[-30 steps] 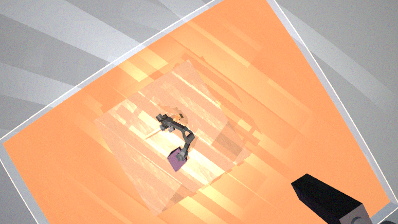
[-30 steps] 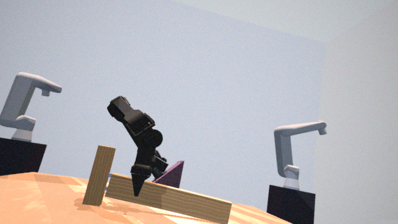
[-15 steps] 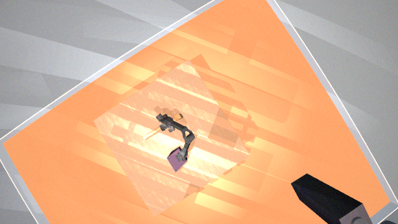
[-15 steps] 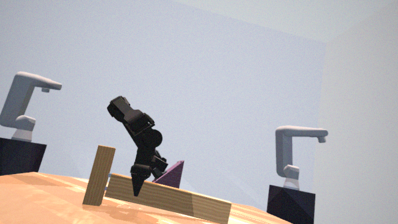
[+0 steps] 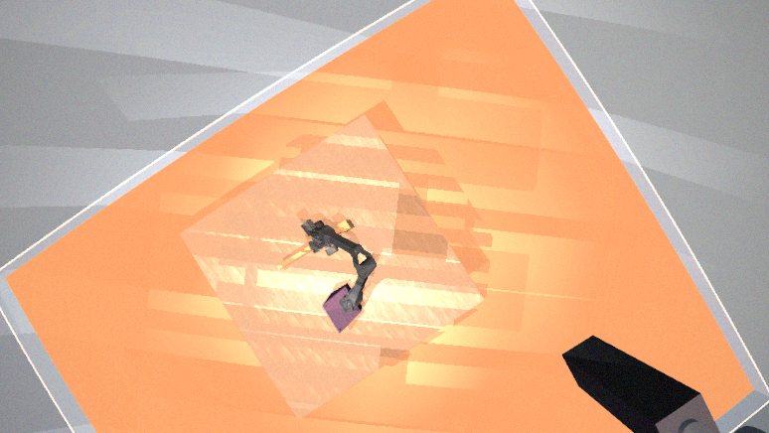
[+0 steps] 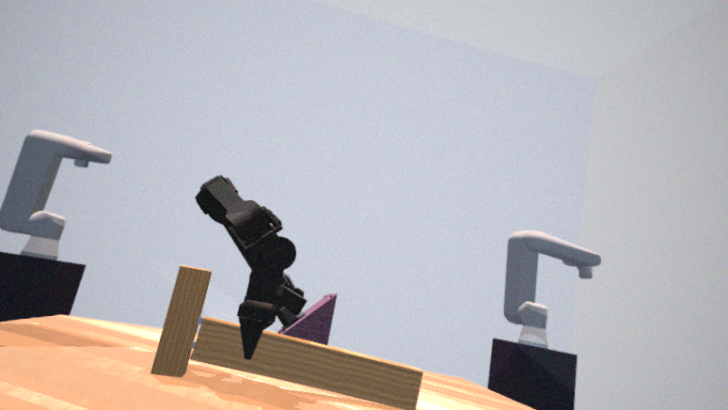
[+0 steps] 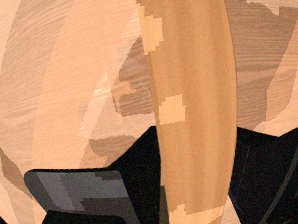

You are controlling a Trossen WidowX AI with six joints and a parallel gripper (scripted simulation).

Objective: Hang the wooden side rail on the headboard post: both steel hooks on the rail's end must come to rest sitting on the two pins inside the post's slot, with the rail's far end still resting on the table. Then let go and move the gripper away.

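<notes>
My gripper tip is 12 cm to the left of the headboard post and 4 cm below it.
</notes>
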